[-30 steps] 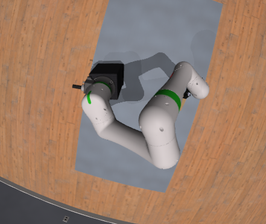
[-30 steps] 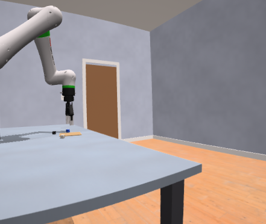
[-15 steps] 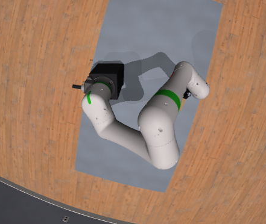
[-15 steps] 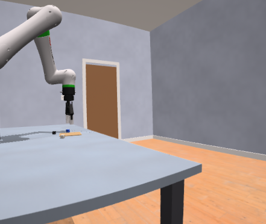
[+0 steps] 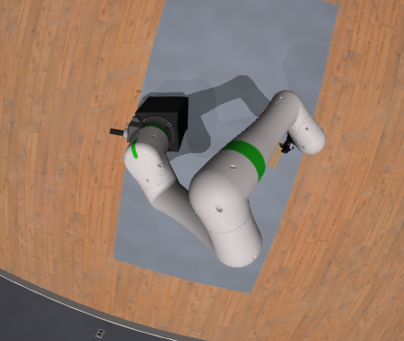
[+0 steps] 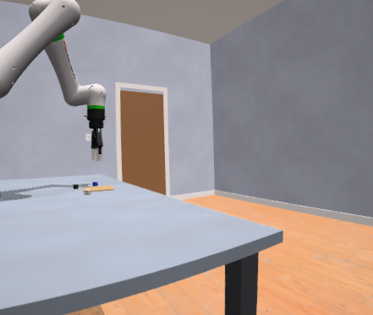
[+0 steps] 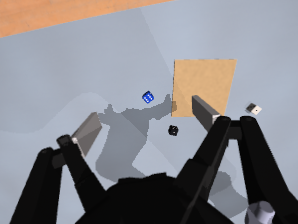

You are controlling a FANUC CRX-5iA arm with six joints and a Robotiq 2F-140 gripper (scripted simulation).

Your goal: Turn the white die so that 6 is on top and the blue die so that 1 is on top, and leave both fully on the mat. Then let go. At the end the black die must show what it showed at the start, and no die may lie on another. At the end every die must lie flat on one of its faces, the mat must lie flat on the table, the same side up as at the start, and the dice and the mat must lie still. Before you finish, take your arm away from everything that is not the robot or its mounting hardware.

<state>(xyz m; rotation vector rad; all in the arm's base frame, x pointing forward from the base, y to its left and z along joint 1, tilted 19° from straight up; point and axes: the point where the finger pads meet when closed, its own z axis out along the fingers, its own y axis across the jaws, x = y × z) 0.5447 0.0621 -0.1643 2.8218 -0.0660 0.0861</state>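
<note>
My hand is 11 cm past the white die, 26 cm to the left of it and 13 cm above it. The rest, counted from my hand: blue die (2 cm behind, 13 cm below); black die (12 cm behind, 5 cm to the right, 13 cm below); tan mat (3 cm behind, 13 cm to the right, 14 cm below).
</note>
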